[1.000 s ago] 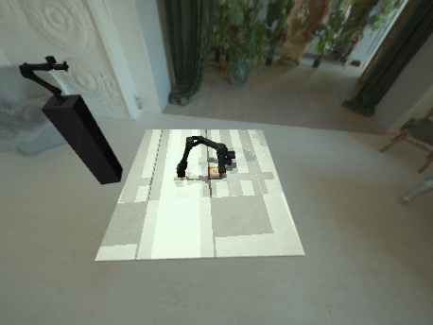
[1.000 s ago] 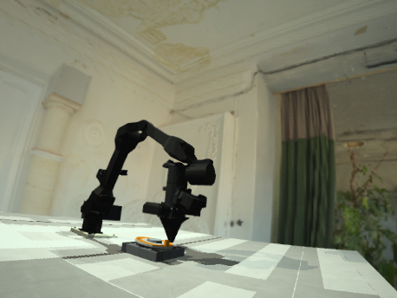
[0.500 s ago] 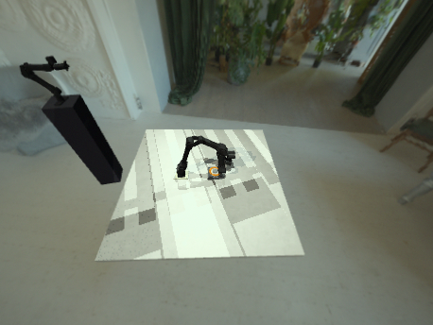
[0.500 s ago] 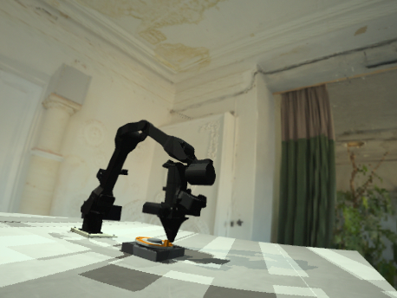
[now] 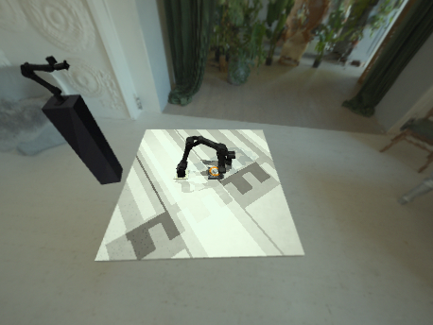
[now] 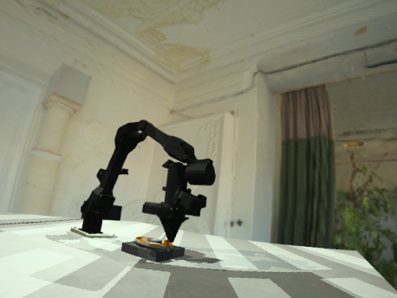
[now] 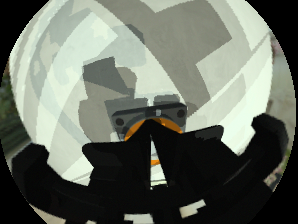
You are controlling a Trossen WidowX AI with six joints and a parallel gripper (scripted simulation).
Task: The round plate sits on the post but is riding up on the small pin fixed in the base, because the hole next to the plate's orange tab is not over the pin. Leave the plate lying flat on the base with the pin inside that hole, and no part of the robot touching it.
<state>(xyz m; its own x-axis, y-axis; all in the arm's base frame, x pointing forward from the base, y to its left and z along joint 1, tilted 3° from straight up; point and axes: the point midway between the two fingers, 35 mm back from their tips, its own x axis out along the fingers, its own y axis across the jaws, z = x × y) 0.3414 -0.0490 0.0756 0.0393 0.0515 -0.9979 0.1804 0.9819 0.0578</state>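
Now: the round plate 3 cm behind my gripper tip and 1 cm below it. From my gripper tip the other things lie so: base: 5 cm behind, 2 cm below.
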